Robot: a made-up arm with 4 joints.
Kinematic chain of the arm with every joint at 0, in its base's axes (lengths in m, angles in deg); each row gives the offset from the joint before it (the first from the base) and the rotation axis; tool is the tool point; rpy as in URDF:
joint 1: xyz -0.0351 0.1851 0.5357 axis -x
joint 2: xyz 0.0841 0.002 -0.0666 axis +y
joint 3: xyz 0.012 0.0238 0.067 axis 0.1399 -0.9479 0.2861
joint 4: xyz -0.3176 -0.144 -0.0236 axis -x
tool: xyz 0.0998 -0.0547 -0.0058 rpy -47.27 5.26 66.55
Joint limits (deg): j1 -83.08..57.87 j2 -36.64..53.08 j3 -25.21..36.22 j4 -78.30..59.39
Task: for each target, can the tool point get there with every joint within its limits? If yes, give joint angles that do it. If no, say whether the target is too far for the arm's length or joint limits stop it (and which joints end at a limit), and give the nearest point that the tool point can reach.
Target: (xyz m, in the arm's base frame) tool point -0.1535 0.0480 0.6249
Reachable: yes | joints 24.48 2.90 -1.41 40.92
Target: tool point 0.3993 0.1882 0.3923
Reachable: no: joint limits stop it (at a limit: joint 2, joint 3, joint 4) | nearest point 0.0500 0.1908 0.2722 | short by 0.369 m
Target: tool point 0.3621 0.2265 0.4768
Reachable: no: joint limits stop it (at a limit: joint 2, joint 3, joint 4) | nearest point 0.0500 0.3366 0.3201 | short by 0.366 m
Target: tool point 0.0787 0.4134 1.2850
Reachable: no: too far | nearest point 0.0539 0.2562 0.7690 | short by 0.540 m
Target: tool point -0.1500 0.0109 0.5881
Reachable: yes | joints 35.35 0.31 3.67 -16.58
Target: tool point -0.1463 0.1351 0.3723
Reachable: yes | joints -45.56 3.52 5.27 -52.22
